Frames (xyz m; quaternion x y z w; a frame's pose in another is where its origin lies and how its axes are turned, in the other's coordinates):
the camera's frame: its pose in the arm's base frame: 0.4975 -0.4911 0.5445 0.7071 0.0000 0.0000 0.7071
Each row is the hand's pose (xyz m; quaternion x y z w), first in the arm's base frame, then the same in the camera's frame.
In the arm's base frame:
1: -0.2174 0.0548 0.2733 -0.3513 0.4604 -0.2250 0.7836
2: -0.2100 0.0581 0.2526 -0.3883 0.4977 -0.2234 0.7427
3: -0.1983 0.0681 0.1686 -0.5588 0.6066 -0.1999 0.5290
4: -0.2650 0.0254 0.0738 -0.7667 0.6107 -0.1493 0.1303
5: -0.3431 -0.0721 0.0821 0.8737 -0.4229 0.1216 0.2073
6: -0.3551 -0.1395 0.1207 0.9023 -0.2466 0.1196 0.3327
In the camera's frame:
1: -0.7149 -0.2712 -0.5459 -0.8025 0.1665 -0.4846 0.3057
2: -0.7075 -0.2919 -0.5492 -0.7997 0.1940 -0.5099 0.2506
3: -0.6958 -0.3759 -0.5592 0.7692 -0.2876 0.5703 0.0211
4: -0.7625 -0.4707 -0.5165 0.6343 -0.3263 0.5374 0.4500
5: -0.8406 -0.4624 -0.4190 0.4712 -0.2131 0.3850 0.7644
6: -0.8526 -0.4238 -0.3516 0.4028 -0.0898 0.2589 0.8733

